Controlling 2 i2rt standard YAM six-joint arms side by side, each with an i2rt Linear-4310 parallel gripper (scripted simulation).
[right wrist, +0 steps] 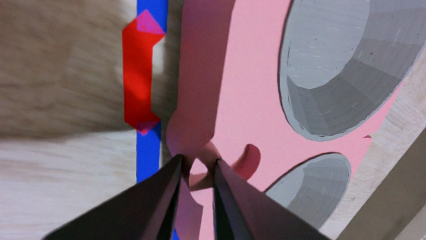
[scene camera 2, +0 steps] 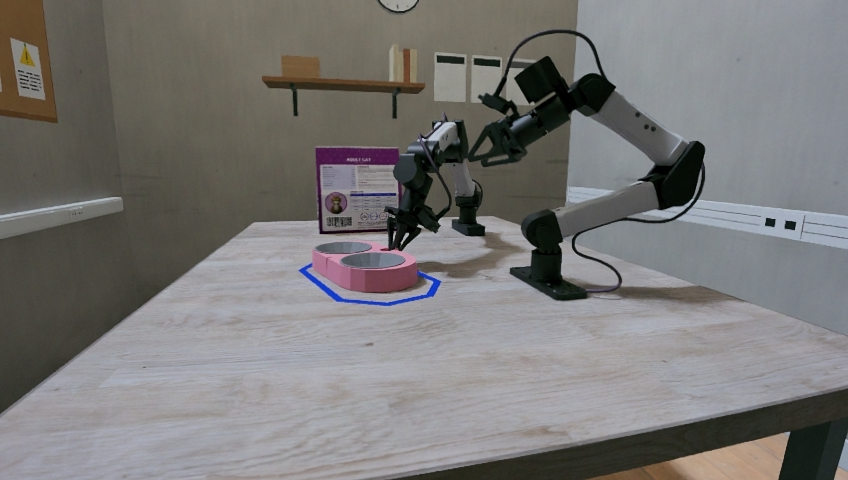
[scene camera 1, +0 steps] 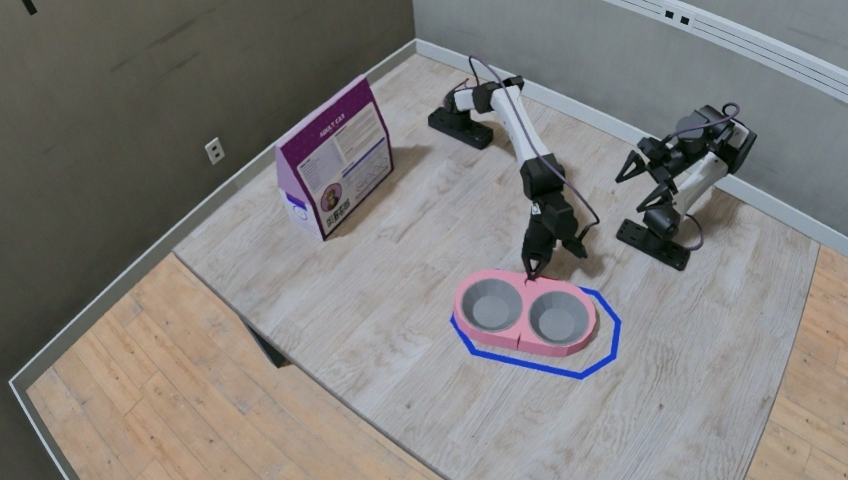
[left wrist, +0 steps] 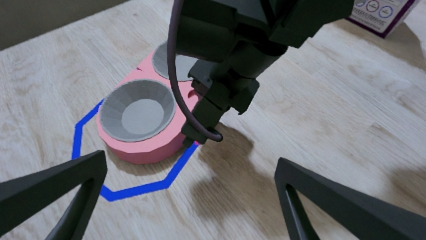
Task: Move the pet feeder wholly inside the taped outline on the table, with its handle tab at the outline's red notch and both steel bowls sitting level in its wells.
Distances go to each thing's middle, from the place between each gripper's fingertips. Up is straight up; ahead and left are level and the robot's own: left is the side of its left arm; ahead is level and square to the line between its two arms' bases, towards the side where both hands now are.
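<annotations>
The pink pet feeder [scene camera 1: 519, 337] is 240 mm ahead of my left hand [scene camera 2: 475, 162], 70 mm to the right of it and 240 mm below it. That same left hand is 40 mm to the left of the blue taped outline [left wrist: 109, 195], 240 mm short of it and 260 mm above it.
Counting from my right hand, the blue taped outline is 70 mm ahead of it, 70 mm to the left of it and 40 mm below it, while the pink pet feeder is 70 mm ahead of it, 40 mm to the left of it and 30 mm below it. Going by its middle, the pink pet feeder is nearer to my right hand than to my left hand.
</annotations>
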